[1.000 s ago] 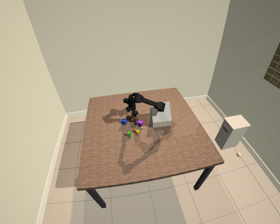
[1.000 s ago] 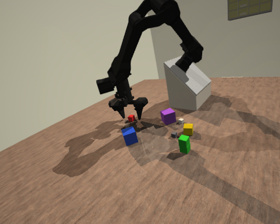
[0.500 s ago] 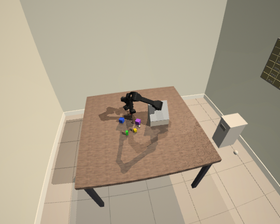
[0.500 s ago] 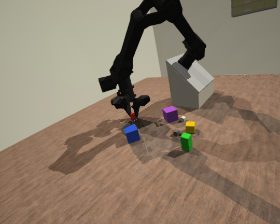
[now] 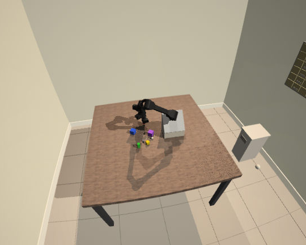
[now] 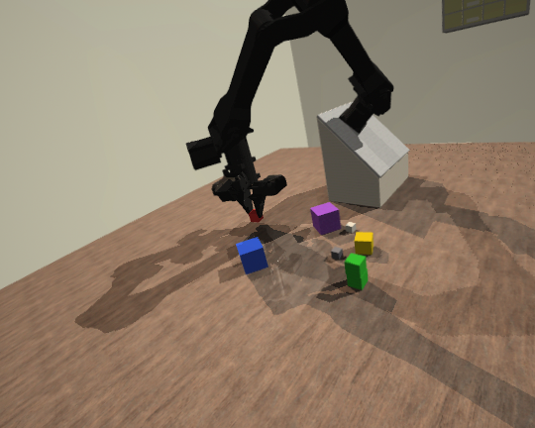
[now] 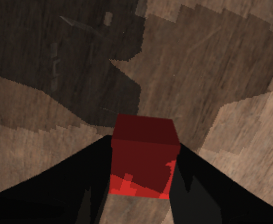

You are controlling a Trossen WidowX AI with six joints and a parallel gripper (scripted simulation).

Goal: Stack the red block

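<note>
My gripper tip is 3 cm short of the yellow cube, 28 cm to the right of it and 1 cm above it. The rest, counted from my gripper tip: red block right at my gripper tip; then purple cube 3 cm behind, 18 cm to the left; then blue cube 14 cm ahead, 9 cm to the left.
</note>
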